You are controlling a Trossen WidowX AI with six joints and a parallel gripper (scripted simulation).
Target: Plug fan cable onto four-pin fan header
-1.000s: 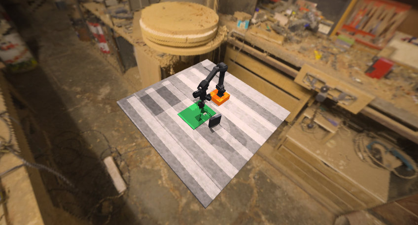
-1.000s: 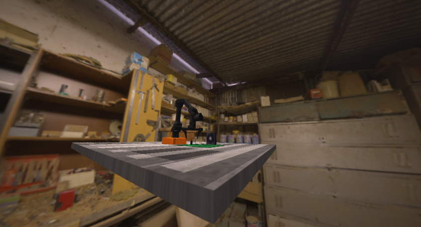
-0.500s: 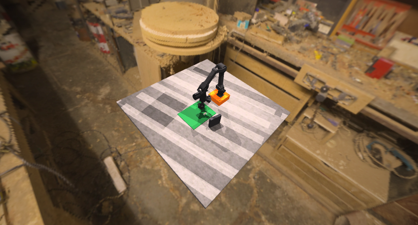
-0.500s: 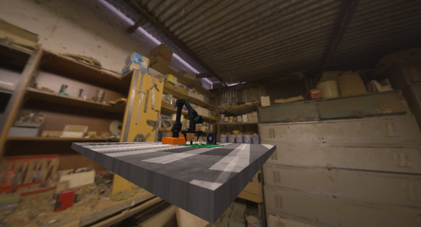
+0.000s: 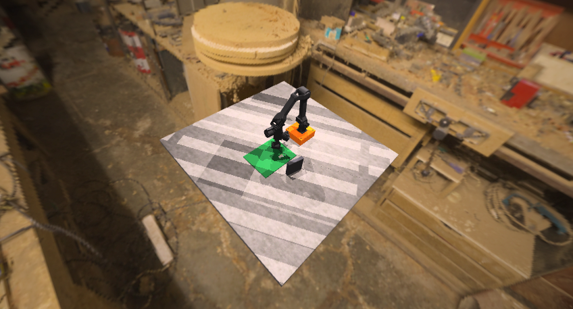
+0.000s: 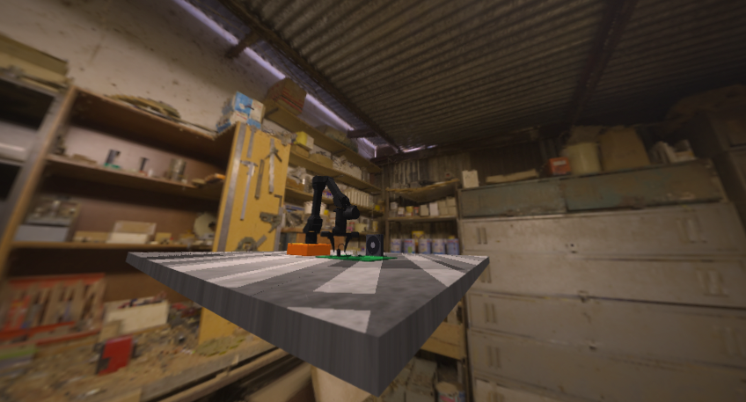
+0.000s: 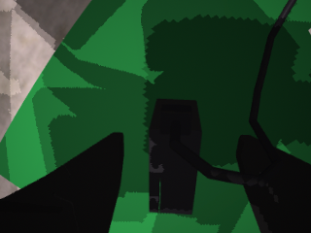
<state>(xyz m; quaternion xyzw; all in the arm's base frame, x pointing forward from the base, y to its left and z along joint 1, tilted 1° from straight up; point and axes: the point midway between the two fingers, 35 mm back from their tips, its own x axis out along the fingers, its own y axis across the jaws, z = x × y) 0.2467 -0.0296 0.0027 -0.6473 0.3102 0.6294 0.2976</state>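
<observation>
The white fan header is 3 cm ahead of my gripper tip, 8 cm to the left of it and 2 cm below it. From my gripper tip the other things lie so: pale header key 3 cm ahead, 9 cm to the left, 1 cm below; green board 9 cm ahead, 3 cm to the left, 4 cm below; black fan plug 1 cm to the right.
</observation>
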